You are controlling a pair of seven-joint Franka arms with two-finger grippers.
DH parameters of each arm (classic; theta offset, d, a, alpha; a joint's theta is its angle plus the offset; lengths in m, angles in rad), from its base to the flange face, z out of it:
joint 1: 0 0.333 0 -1.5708
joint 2: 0 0 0 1.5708
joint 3: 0 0.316 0.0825 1.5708
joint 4: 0 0 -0.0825 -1.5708
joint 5: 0 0.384 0 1.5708
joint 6: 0 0 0.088 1.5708
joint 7: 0 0.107 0 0
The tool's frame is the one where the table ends.
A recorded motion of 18 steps. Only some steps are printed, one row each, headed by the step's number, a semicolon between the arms.
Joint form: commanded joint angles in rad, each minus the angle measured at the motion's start. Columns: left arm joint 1, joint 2, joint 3, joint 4, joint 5, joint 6, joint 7; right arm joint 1, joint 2, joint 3, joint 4, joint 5, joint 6, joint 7.
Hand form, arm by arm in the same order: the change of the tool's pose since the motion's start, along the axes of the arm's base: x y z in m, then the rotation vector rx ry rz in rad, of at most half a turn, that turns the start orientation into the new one. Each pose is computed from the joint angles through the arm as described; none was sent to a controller.
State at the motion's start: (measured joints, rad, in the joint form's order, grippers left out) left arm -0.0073 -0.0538 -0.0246 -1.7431 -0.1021 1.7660 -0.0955; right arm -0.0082 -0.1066 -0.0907 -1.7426 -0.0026 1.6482 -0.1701
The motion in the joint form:
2: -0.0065 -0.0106 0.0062 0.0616 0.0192 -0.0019 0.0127; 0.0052 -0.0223 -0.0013 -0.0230 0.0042 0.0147 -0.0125
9: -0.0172 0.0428 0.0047 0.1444 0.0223 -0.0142 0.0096; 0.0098 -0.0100 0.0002 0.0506 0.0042 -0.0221 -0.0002
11: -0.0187 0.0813 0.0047 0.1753 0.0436 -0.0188 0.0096; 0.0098 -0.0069 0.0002 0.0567 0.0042 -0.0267 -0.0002
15: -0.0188 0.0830 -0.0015 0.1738 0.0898 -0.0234 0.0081; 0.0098 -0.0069 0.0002 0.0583 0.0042 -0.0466 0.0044
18: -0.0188 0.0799 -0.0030 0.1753 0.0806 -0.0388 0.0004; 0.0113 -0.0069 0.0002 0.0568 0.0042 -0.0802 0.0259
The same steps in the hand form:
2: -0.0003 0.0015 0.0356 0.0181 -0.0721 -0.0147; -0.0054 0.0025 0.0019 0.0048 -0.0145 0.0162
9: 0.0159 -0.0055 0.0450 0.0188 -0.0891 -0.0249; -0.0029 0.0055 0.0274 0.0015 -0.0388 0.0098
11: 0.0275 -0.0048 0.0374 0.0396 -0.0776 -0.0282; -0.0023 0.0055 0.0283 0.0013 -0.0372 0.0097
15: 0.0276 -0.0043 0.0351 0.0854 -0.0715 -0.0363; -0.0043 0.0057 0.0272 0.0031 -0.0189 0.0053
18: 0.0252 -0.0059 0.0360 0.0757 -0.0600 -0.0303; -0.0078 0.0068 0.0235 0.0064 0.0162 -0.0143

